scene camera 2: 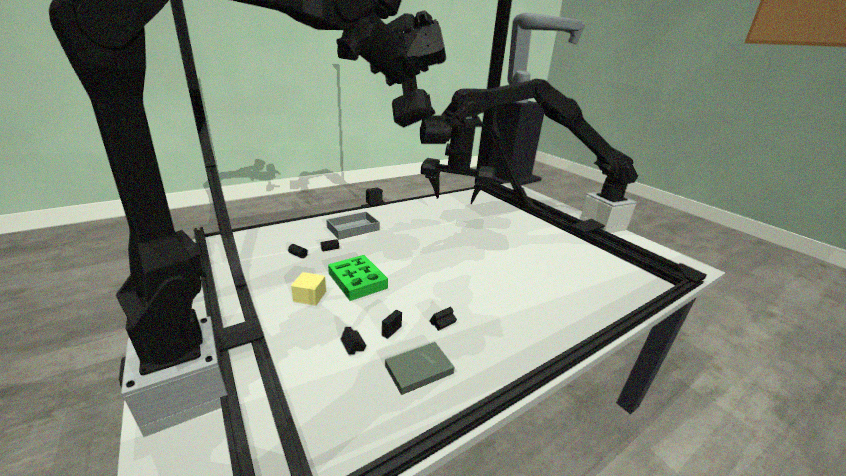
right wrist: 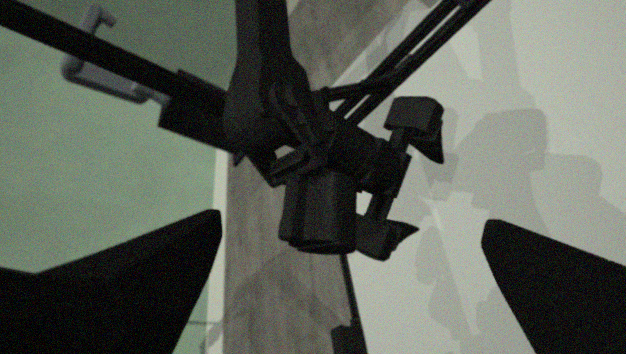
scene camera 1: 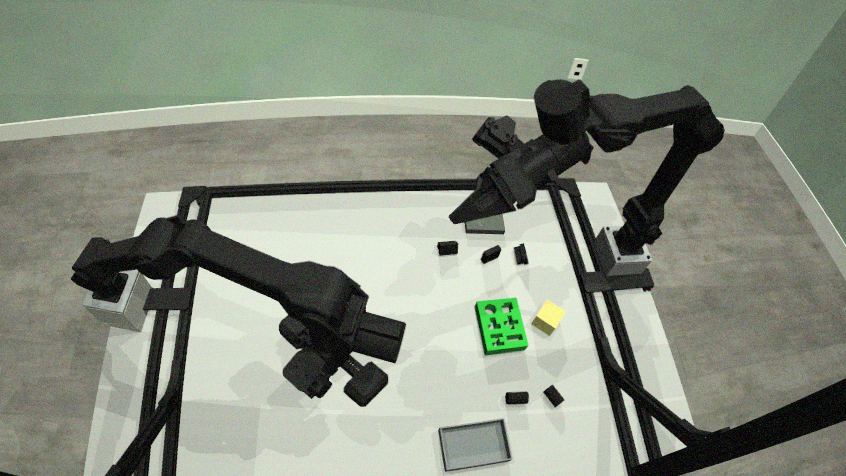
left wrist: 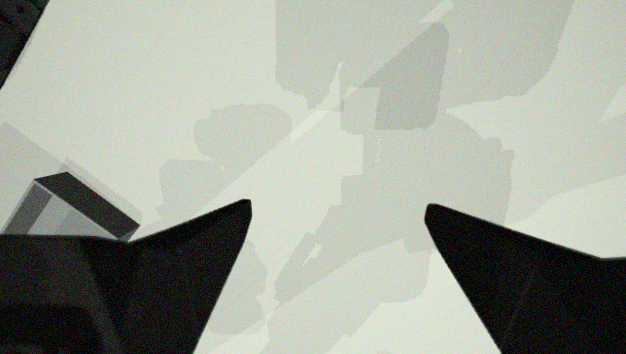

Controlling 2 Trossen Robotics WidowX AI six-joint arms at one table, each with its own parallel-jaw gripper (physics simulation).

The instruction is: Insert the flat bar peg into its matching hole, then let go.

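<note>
The green board (scene camera 1: 480, 331) (scene camera 2: 366, 290) lies on the table with several shaped holes. Its narrow bar slot (scene camera 1: 514, 338) (scene camera 2: 342, 265) is empty. A thin black slab that looks like the flat bar peg (scene camera 1: 491, 254) (scene camera 2: 391, 323) stands on its edge on the table, apart from the board, between two other black pegs. My left gripper (scene camera 2: 455, 199) (left wrist: 337, 209) is open and empty above the table, left of the board in scene camera 1. My right gripper (scene camera 1: 454, 219) is open and empty, high near the grey-green block; its fingers overlap in scene camera 1.
A yellow cube (scene camera 1: 548, 317) (scene camera 2: 308, 288) stands beside the board. Other black pegs (scene camera 1: 447, 248) (scene camera 1: 520, 253) (scene camera 1: 517, 397) (scene camera 1: 553, 395) lie around. A grey tray (scene camera 1: 474, 466) (scene camera 2: 354, 231) and a grey-green block (scene camera 1: 486, 224) (scene camera 2: 419, 365) lie at opposite ends. Black frame rails (scene camera 1: 343, 188) border the table.
</note>
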